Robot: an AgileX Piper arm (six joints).
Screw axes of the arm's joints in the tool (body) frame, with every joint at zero. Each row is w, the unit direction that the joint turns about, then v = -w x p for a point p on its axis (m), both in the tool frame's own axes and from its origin. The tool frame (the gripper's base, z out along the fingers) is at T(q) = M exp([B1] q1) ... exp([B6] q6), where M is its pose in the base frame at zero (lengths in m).
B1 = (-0.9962, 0, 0.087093, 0.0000, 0.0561, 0.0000)
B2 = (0, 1, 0, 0.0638, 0.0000, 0.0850)
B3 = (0, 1, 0, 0.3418, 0.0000, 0.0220)
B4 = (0, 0, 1, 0.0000, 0.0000, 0.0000)
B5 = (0, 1, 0, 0.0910, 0.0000, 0.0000)
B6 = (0, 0, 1, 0.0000, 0.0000, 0.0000)
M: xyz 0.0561 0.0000 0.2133 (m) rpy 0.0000 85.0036 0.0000 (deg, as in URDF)
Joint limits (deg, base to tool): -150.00..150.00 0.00..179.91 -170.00..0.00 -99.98..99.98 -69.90..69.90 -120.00..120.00
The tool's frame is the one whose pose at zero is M.
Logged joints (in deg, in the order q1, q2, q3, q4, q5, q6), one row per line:
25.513 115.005 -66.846 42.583 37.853 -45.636
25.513 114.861 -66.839 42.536 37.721 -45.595
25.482 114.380 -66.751 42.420 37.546 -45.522
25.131 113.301 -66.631 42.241 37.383 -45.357
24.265 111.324 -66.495 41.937 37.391 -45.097
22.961 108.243 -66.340 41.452 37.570 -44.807
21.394 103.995 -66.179 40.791 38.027 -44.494
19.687 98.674 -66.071 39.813 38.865 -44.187
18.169 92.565 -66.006 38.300 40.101 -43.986
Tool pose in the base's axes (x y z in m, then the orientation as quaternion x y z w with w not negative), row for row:
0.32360 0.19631 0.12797 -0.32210 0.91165 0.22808 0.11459
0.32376 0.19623 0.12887 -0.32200 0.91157 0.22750 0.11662
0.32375 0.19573 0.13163 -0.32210 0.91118 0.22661 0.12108
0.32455 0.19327 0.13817 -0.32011 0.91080 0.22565 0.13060
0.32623 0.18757 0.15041 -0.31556 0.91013 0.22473 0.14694
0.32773 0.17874 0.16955 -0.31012 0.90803 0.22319 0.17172
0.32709 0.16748 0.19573 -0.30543 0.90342 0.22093 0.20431
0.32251 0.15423 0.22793 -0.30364 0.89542 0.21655 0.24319
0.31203 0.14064 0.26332 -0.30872 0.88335 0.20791 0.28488
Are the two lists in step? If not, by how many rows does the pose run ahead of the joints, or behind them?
They are in step.
